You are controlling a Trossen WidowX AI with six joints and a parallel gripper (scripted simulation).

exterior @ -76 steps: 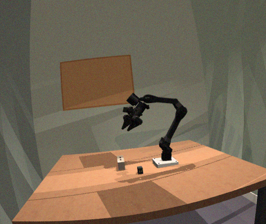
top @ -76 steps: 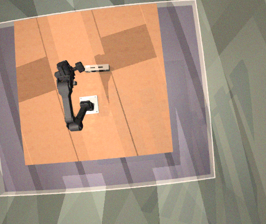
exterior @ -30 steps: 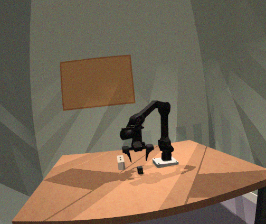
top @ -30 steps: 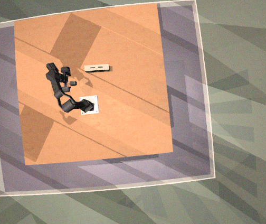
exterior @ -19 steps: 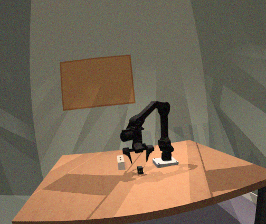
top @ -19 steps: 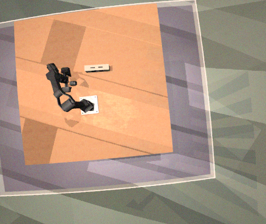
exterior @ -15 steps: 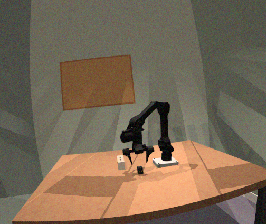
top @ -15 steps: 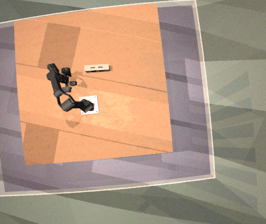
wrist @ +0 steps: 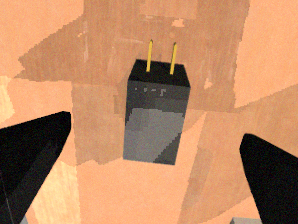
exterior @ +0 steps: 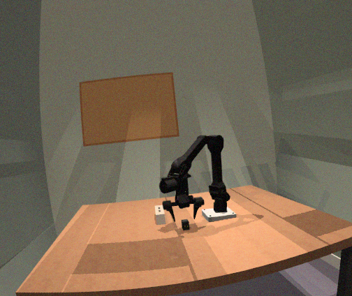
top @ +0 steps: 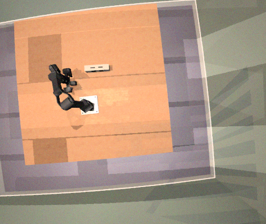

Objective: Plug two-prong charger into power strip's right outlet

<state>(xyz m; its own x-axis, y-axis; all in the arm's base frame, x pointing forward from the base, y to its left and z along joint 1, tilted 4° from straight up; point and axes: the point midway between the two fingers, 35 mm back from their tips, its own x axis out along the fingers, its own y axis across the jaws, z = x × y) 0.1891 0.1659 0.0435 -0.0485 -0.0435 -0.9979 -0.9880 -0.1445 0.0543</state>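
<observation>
Now: gripper tip 20 mm to the right of the charger and 20 mm above it.
</observation>
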